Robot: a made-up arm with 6 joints. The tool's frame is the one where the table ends.
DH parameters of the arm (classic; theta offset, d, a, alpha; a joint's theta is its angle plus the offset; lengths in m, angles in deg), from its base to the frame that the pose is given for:
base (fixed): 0 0.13 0 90
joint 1: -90 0.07 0.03 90
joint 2: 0 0.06 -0.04 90
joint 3: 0 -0.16 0.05 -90
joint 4: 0 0.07 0.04 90
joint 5: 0 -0.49 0.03 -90
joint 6: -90 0.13 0.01 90
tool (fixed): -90 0.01 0 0
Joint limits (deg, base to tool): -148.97..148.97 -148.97..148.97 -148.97..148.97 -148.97..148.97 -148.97..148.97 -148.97..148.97
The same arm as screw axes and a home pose.
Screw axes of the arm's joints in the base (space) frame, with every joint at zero. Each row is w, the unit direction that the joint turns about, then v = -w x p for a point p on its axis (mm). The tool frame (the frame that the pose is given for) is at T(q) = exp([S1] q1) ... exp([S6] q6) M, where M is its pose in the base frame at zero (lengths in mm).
S1: w 0 -1 0 v 130 0 0
S2: w -1 0 0 v 0 -100 -70
S3: w 0 1 0 v -140 0 -60
S4: w -1 0 0 v 0 -90 -230
S5: w 0 1 0 v -50 0 -130
S6: w -1 0 0 v 0 -20 -720
M: xyz -260 -710 30 (mm) rpy 0 0 0 (rad, as in URDF)
Joint limits (rad, base to tool): -2.6..2.6 -2.6..2.6 -2.6..2.6 -2.6..2.6 -2.6..2.6 -2.6..2.6

